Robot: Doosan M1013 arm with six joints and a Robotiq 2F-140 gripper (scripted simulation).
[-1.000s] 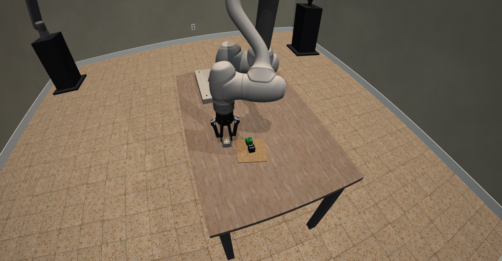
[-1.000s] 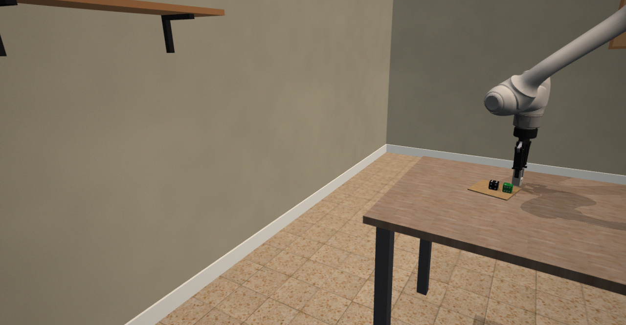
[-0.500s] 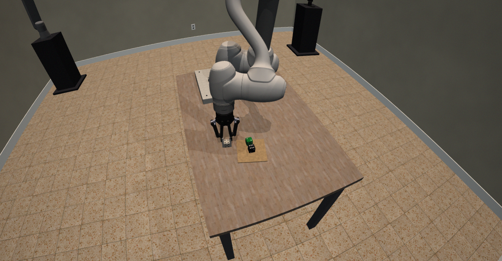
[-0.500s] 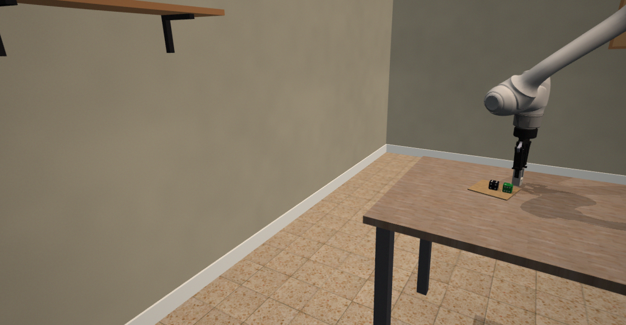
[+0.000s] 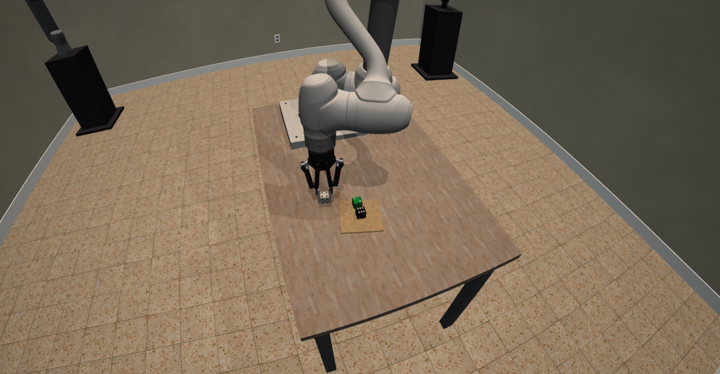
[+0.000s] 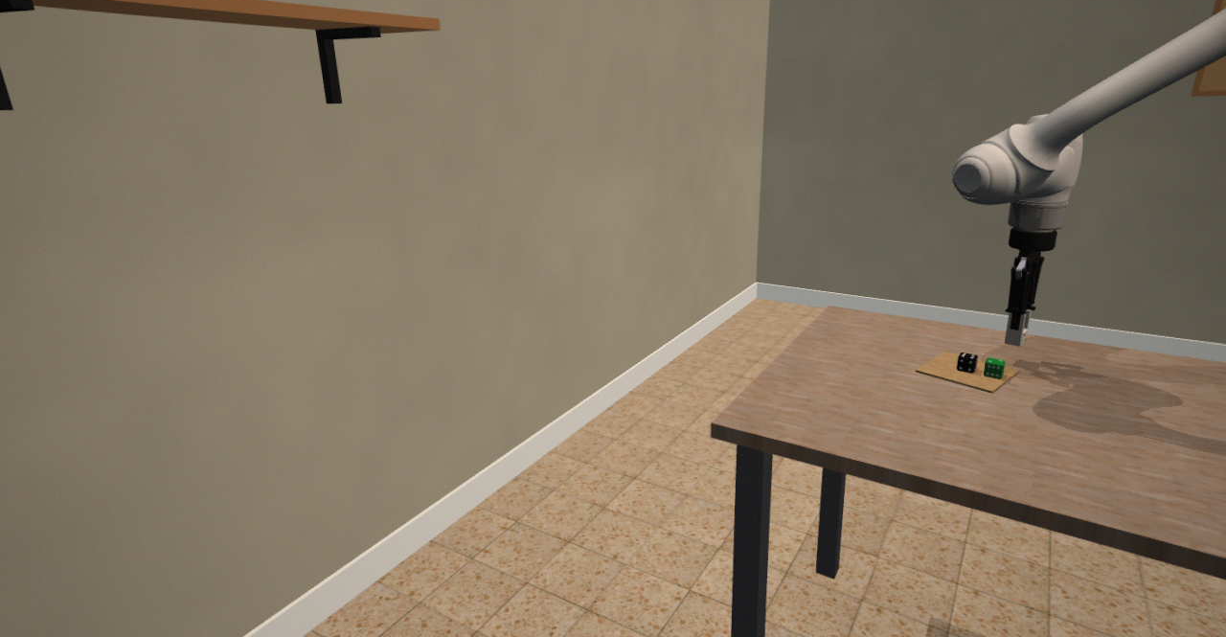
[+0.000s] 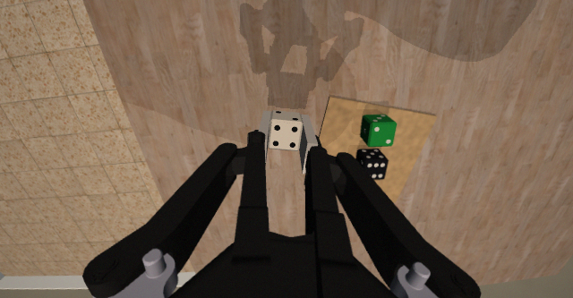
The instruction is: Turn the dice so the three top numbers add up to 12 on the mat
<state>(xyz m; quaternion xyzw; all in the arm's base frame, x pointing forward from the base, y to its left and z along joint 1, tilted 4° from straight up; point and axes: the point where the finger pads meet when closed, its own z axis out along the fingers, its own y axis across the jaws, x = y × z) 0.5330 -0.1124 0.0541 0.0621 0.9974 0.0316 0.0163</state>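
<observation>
My hand is 60 mm short of the black die, 110 mm to the right of it and 60 mm above it. The rest, counted from my hand: white die 20 mm below; green die 20 mm ahead, 110 mm to the left, 60 mm below; tan mat 60 mm ahead, 110 mm to the left, 70 mm below.
</observation>
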